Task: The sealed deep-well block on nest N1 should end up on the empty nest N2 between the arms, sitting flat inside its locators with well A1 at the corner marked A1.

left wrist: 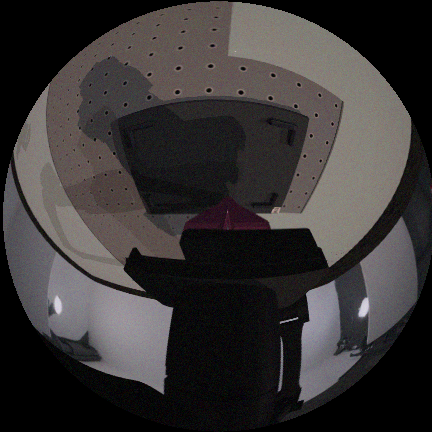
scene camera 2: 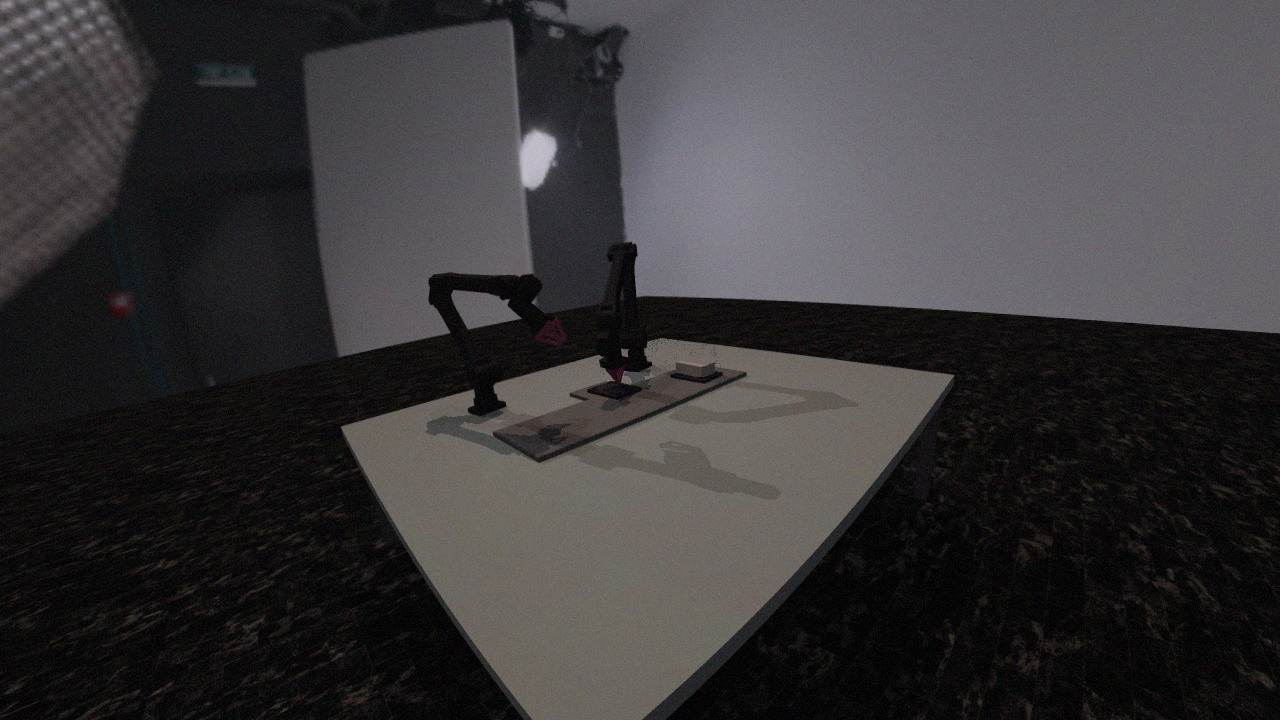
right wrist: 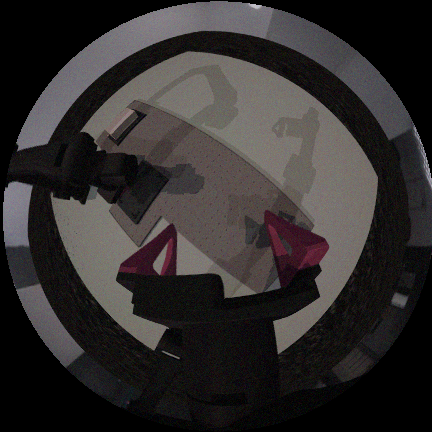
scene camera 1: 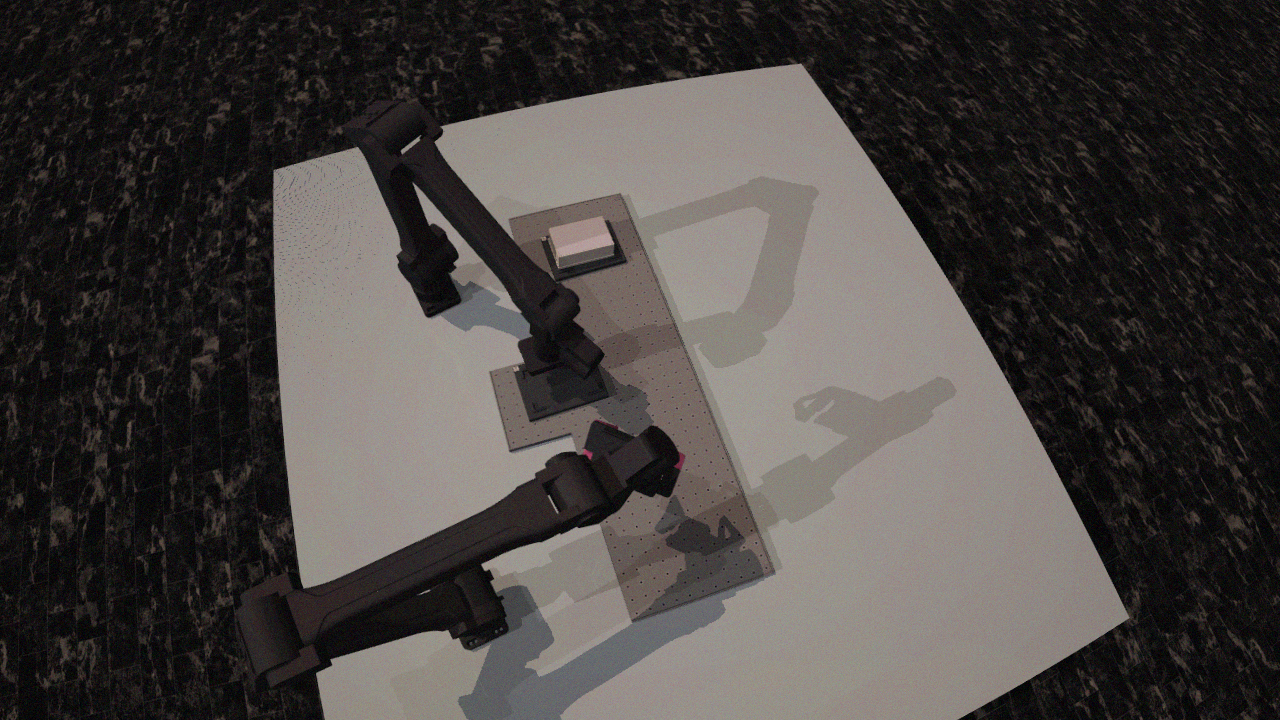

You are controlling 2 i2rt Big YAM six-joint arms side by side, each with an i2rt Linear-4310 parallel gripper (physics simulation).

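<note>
The sealed deep-well block (scene camera 1: 581,240) (scene camera 2: 694,368) (right wrist: 123,125), pale and boxy, sits on dark nest N1 (scene camera 1: 592,266) at the far end of the board. The dark flat nest N2 (scene camera 1: 546,402) (left wrist: 210,145) (right wrist: 137,202) is empty, with L-shaped corner locators; a small pale label (left wrist: 276,210) sits by one corner. My left gripper (scene camera 2: 616,383) (left wrist: 227,201) is shut and empty, low over N2; its fingertips are hidden in scene camera 1. My right gripper (scene camera 2: 561,340) (right wrist: 218,221) is open and empty, high above the board's near part. The well A1 mark is too small to read.
The perforated board (scene camera 1: 707,465) (scene camera 2: 572,425) (right wrist: 200,165) lies on the white table (scene camera 1: 850,295) (scene camera 2: 626,537). The right arm (scene camera 1: 429,546) reaches over the table beside the board. The left arm (scene camera 1: 483,223) passes between its base and N2, near N1. Arm shadows cross the board and table.
</note>
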